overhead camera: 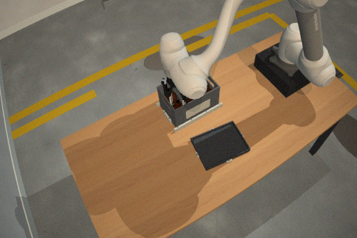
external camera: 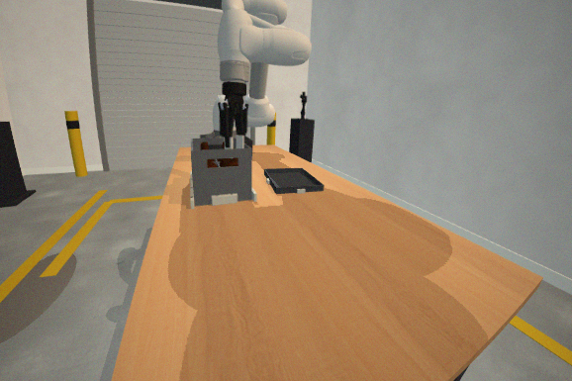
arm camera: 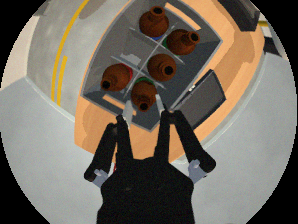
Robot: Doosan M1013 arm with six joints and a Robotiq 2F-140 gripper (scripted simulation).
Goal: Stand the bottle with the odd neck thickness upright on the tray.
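Right now my hand is 9 cm past the glass bottle, 9 cm above it and 1 cm to the right of it. The rest, counted from my hand: dark tray (26 cm to the left, 16 cm below, 6 cm behind); grey crate (10 cm behind, 9 cm below, 3 cm to the right).
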